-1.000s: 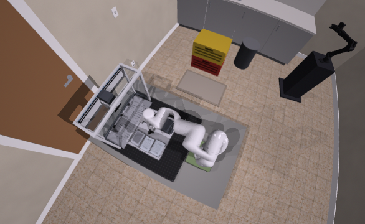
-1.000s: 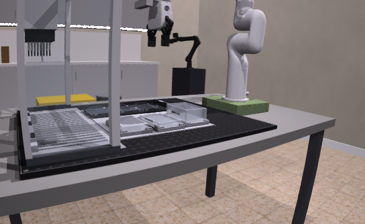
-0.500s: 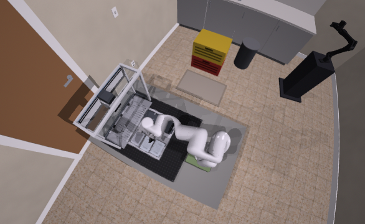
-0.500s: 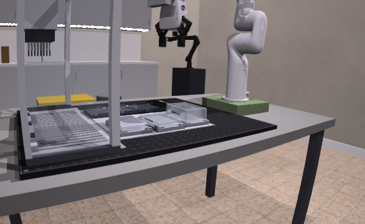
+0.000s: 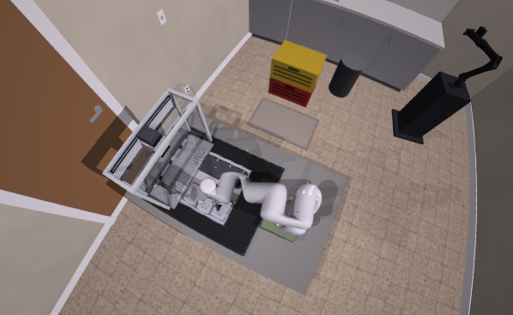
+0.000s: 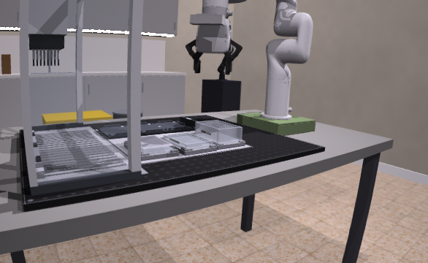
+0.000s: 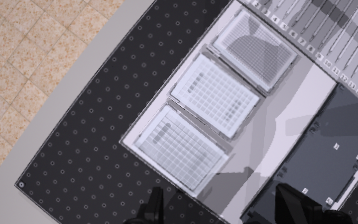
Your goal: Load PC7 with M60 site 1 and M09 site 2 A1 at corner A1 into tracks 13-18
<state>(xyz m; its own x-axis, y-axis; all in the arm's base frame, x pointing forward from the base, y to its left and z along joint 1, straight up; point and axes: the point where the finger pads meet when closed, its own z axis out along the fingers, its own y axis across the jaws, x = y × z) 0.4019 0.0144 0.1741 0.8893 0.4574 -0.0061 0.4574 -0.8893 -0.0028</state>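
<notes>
The deep-well block M09 lies 3 cm to the left of my hand and 19 cm below it. The rest, counted from my hand: plate carrier PC7: 7 cm ahead, 23 cm to the right, 19 cm below; then plate nest S1: 3 cm to the left, 20 cm below; then frame post: 34 cm ahead, 12 cm to the left, 4 cm above.
</notes>
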